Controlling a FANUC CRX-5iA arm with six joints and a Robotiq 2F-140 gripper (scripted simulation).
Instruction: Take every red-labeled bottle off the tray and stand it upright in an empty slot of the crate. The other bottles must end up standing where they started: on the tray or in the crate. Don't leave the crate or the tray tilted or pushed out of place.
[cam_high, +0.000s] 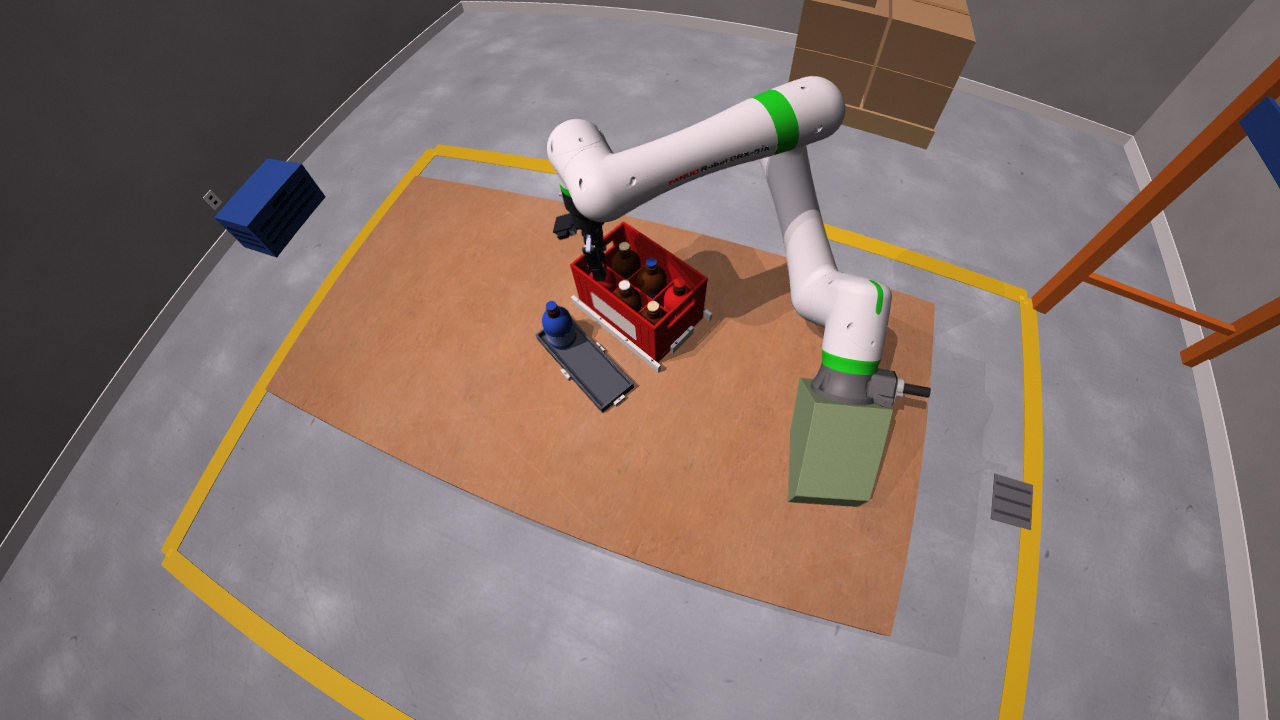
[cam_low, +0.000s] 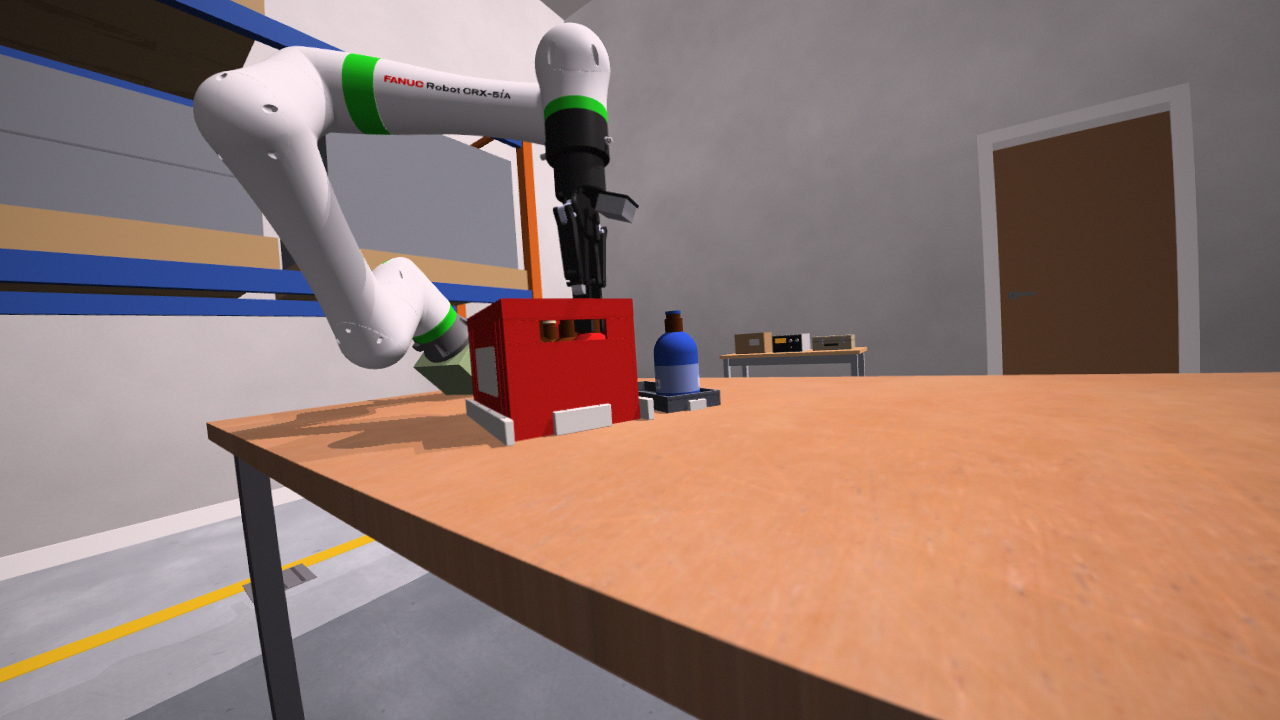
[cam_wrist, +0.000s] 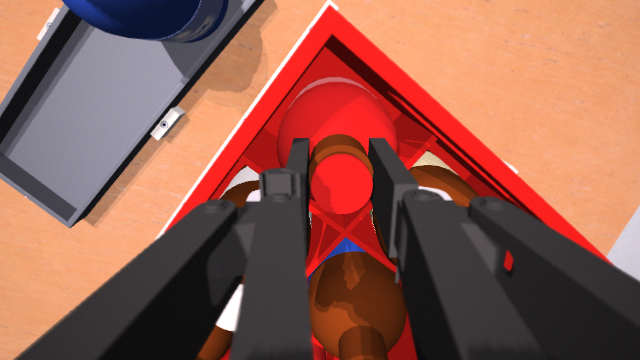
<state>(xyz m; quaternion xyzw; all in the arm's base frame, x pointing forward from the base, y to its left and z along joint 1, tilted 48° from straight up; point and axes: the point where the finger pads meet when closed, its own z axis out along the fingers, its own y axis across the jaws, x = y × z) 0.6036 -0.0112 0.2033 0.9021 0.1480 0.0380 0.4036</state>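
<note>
My gripper is now 10 cm past the red crate and 8 cm above it. Also, from my hand: grey tray (18 cm to the left, 15 cm below, 1 cm behind); blue-labeled bottle (13 cm to the left, 8 cm below, 7 cm ahead).
</note>
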